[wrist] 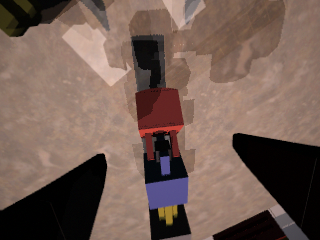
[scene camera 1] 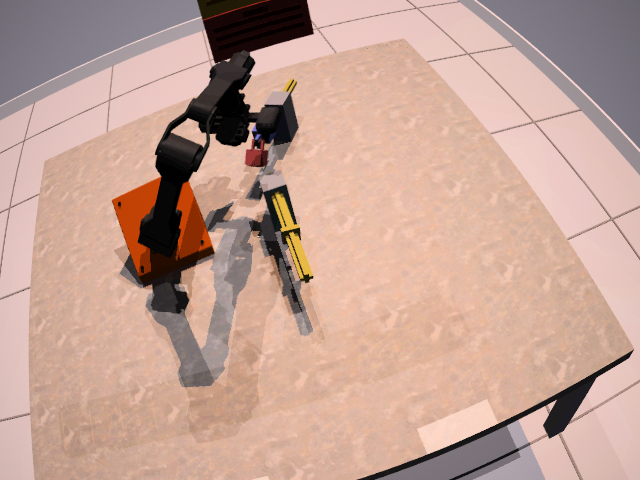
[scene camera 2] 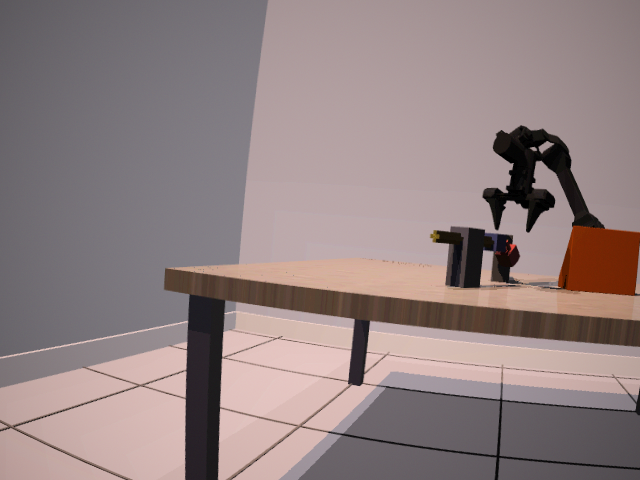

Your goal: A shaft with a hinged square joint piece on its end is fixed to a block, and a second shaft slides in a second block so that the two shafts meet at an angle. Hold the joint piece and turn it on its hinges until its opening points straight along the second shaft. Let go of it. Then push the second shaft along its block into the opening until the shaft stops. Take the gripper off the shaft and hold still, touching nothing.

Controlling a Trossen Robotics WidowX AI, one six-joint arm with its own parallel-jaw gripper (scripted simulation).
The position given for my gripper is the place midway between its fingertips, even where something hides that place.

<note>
My gripper (scene camera 2: 511, 230) is open, holding nothing.
My gripper is seen too in the wrist view (wrist: 171, 149) and in scene camera 1 (scene camera 1: 249, 140).
</note>
